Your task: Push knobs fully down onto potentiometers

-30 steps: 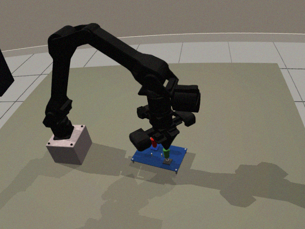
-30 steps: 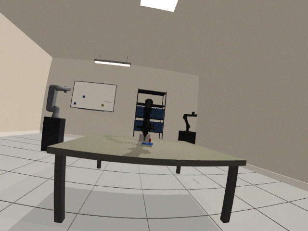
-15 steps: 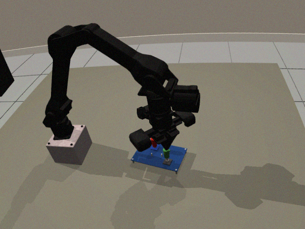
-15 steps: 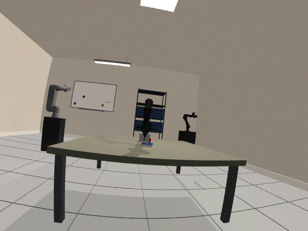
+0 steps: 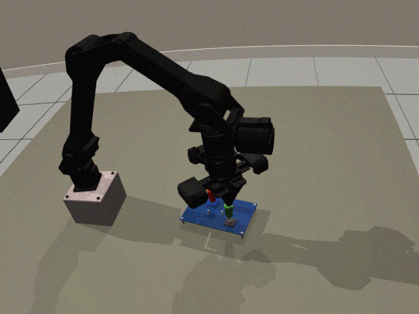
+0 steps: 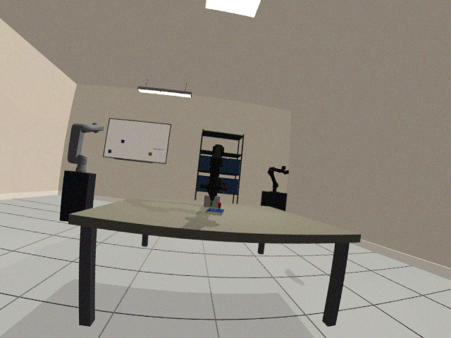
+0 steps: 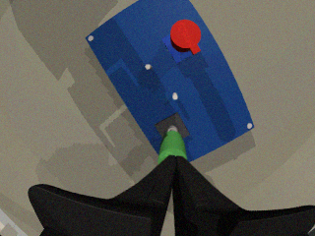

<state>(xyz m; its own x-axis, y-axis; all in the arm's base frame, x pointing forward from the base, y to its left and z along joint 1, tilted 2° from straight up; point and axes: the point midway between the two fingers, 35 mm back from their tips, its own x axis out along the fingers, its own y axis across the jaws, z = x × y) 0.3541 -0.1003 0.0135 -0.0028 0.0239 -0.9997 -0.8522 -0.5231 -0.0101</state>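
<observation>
Now: gripper tip 10 mm above the green knob. Round my gripper tip: red knob (40 mm behind, 60 mm to the left, 30 mm below).
</observation>
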